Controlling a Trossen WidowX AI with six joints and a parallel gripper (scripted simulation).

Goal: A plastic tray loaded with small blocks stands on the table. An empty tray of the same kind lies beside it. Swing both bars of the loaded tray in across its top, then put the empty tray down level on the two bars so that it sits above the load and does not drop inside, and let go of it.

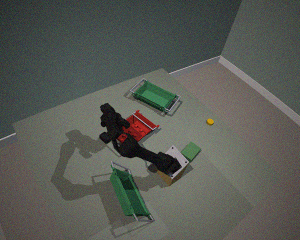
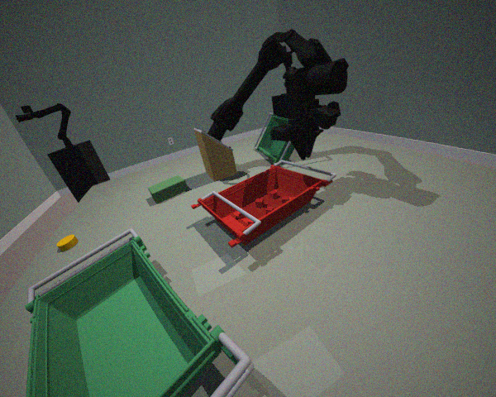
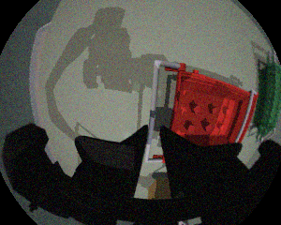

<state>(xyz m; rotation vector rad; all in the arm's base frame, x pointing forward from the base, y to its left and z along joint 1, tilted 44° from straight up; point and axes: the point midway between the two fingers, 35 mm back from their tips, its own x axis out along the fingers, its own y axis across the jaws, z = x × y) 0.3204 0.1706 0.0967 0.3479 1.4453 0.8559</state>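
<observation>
My gripper tip is 33 cm past the green tray, 7 cm to the right of it and 1 cm above it. Also, from my gripper tip: yellow disc: 71 cm to the right, 11 cm behind, 8 cm below; flat green block: 40 cm to the right, 25 cm behind, 7 cm below.
</observation>
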